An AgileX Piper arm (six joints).
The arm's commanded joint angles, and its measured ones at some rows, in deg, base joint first. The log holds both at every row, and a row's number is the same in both.
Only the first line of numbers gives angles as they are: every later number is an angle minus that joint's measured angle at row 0.
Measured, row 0: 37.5, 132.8, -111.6, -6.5, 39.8, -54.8
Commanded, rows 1 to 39: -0.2, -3.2, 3.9, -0.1, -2.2, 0.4; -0.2, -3.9, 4.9, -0.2, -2.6, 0.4; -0.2, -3.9, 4.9, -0.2, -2.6, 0.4; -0.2, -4.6, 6.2, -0.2, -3.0, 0.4; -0.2, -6.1, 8.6, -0.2, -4.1, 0.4; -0.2, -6.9, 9.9, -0.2, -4.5, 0.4; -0.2, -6.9, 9.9, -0.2, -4.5, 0.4; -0.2, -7.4, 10.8, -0.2, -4.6, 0.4; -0.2, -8.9, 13.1, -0.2, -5.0, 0.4; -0.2, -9.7, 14.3, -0.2, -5.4, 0.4; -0.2, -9.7, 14.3, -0.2, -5.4, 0.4; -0.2, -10.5, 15.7, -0.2, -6.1, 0.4; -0.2, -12.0, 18.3, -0.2, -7.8, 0.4; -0.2, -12.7, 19.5, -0.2, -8.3, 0.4; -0.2, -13.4, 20.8, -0.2, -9.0, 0.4; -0.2, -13.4, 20.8, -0.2, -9.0, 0.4; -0.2, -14.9, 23.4, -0.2, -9.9, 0.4; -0.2, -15.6, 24.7, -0.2, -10.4, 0.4; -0.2, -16.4, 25.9, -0.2, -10.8, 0.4; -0.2, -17.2, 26.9, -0.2, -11.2, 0.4; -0.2, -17.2, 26.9, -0.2, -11.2, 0.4; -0.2, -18.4, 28.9, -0.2, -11.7, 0.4; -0.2, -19.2, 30.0, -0.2, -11.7, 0.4; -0.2, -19.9, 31.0, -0.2, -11.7, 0.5; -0.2, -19.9, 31.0, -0.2, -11.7, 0.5; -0.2, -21.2, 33.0, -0.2, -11.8, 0.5; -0.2, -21.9, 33.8, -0.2, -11.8, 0.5; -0.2, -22.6, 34.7, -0.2, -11.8, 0.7; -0.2, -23.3, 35.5, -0.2, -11.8, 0.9; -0.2, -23.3, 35.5, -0.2, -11.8, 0.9; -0.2, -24.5, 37.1, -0.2, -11.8, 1.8; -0.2, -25.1, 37.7, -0.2, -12.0, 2.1; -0.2, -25.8, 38.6, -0.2, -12.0, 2.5; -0.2, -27.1, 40.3, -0.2, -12.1, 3.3; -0.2, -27.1, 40.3, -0.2, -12.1, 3.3; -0.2, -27.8, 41.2, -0.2, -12.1, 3.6; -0.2, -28.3, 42.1, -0.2, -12.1, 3.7; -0.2, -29.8, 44.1, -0.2, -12.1, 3.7; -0.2, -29.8, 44.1, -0.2, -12.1, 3.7
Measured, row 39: 0.0, -27.7, 41.8, -0.1, -11.8, 2.9
